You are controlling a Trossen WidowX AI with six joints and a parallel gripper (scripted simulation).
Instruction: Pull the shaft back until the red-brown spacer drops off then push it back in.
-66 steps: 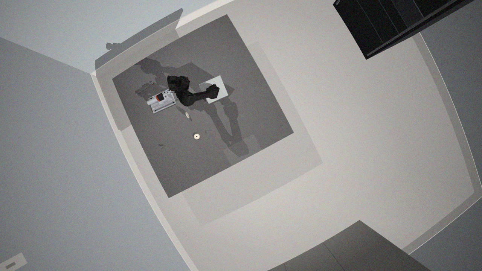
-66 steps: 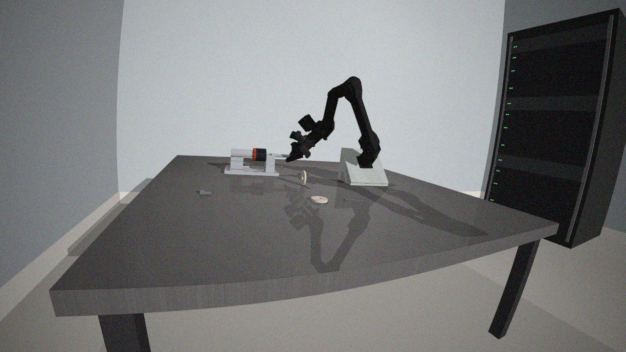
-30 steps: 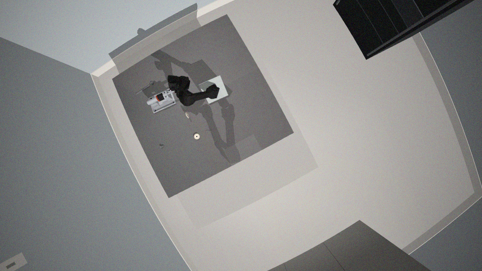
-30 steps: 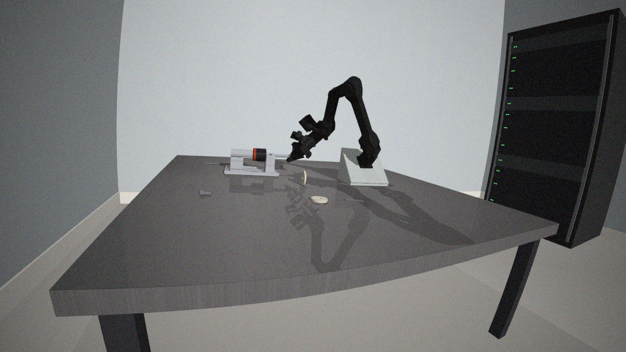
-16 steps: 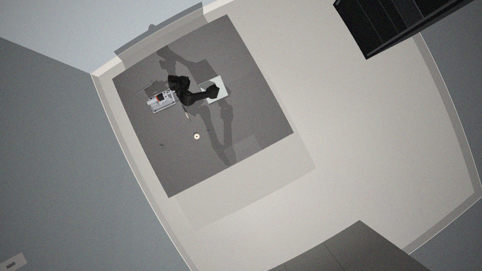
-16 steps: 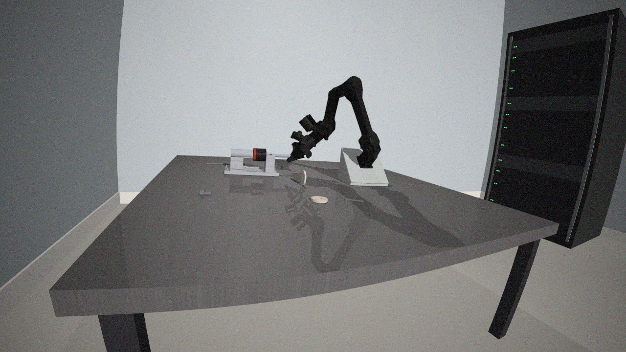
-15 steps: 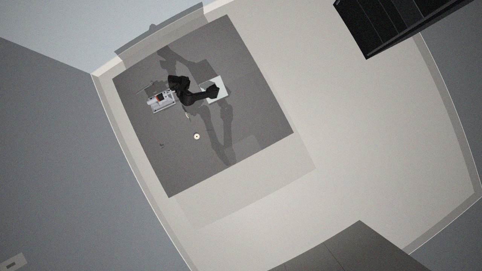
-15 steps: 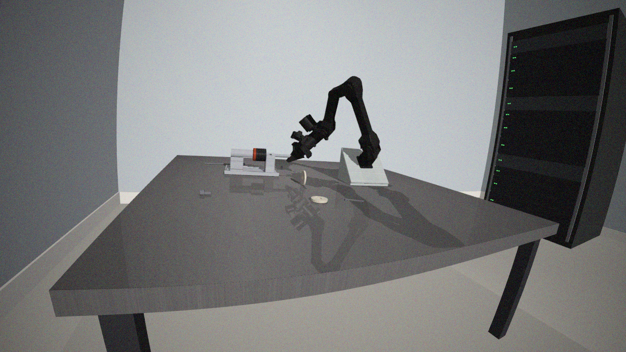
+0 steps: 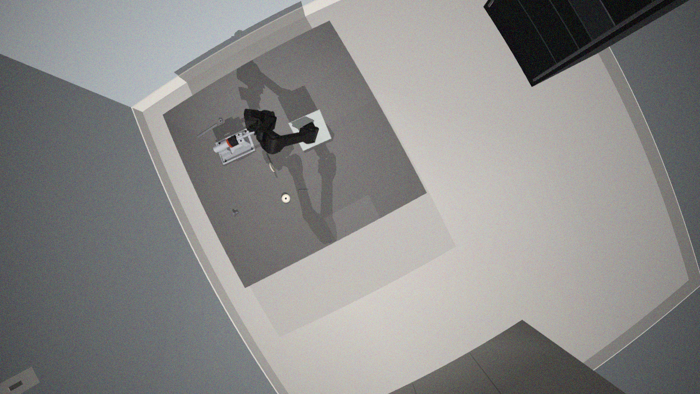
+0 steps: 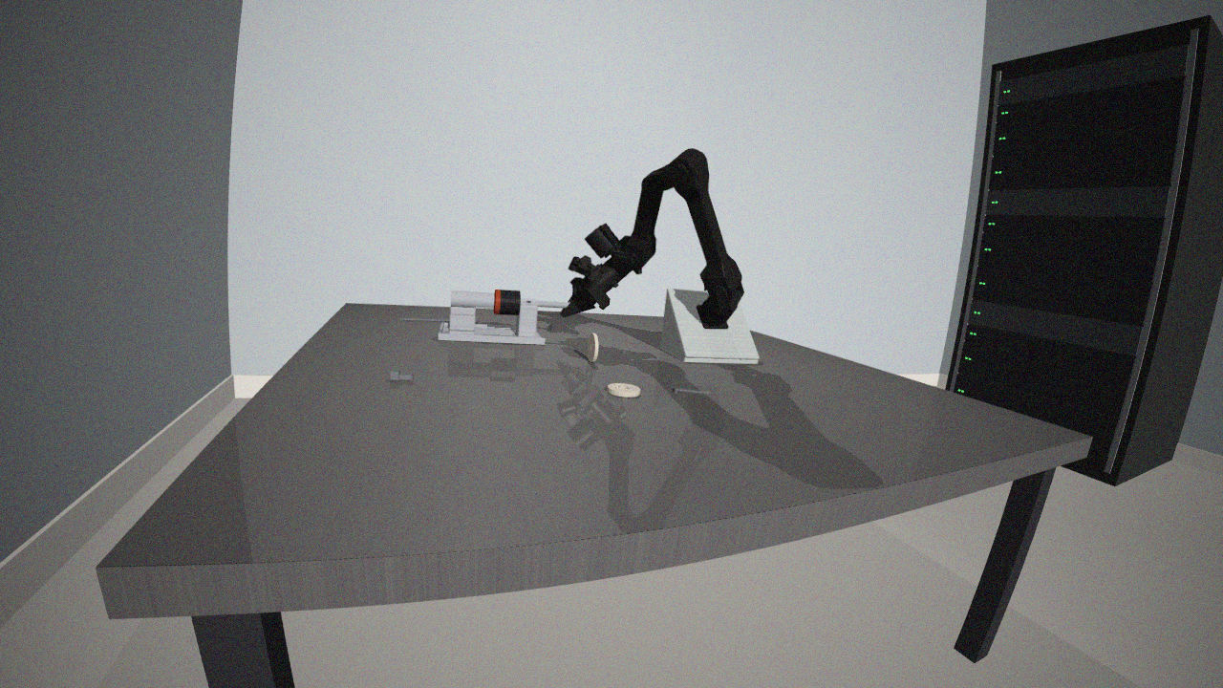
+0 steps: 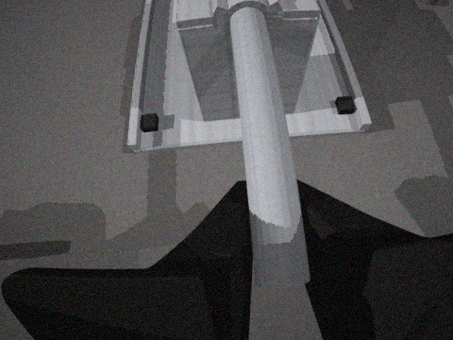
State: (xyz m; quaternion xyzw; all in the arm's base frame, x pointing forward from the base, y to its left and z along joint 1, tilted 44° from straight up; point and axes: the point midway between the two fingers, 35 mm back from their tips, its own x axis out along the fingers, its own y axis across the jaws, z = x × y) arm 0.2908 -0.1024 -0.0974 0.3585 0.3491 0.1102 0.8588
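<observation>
The pale shaft lies 60 mm ahead of my gripper tip and 20 mm above it. Round my gripper tip: small grey part 370 mm to the left, 340 mm ahead, 50 mm below; red-brown spacer 150 mm ahead, 20 mm above, 10 mm to the right; cream disc 230 mm to the left, 30 mm below, 10 mm behind.
</observation>
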